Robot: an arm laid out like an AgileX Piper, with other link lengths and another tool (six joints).
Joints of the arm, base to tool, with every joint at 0 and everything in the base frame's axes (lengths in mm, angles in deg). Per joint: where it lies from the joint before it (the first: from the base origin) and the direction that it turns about. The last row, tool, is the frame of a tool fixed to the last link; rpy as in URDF.
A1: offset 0 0 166.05 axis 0 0 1
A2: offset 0 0 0 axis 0 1 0
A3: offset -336.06 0 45.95 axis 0 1 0
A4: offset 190.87 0 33.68 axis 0.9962 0 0.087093
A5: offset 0 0 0 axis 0 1 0
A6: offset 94.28 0 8.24 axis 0.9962 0 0.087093
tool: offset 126.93 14 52.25 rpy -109.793 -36.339 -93.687
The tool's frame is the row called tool.
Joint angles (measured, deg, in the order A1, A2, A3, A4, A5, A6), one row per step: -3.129, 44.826, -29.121, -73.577, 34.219, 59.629; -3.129, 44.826, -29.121, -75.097, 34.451, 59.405; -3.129, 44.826, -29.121, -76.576, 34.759, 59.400; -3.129, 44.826, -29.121, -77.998, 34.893, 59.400; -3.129, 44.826, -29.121, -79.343, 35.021, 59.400; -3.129, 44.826, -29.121, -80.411, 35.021, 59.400; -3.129, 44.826, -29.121, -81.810, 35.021, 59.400; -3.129, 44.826, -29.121, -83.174, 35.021, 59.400
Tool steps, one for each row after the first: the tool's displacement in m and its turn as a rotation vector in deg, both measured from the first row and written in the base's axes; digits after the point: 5 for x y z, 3 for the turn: 0.00008, -0.00068, 0.00246, -1.698, 0.277, 0.131; -0.00006, -0.00167, 0.00495, -3.204, 0.440, 0.112; 0.00016, -0.00202, 0.00747, -4.622, 0.545, 0.246; 0.00036, -0.00230, 0.00986, -5.964, 0.641, 0.370; 0.00074, -0.00214, 0.01180, -7.013, 0.691, 0.565; 0.00124, -0.00188, 0.01434, -8.386, 0.757, 0.821; 0.00172, -0.00156, 0.01680, -9.726, 0.821, 1.071
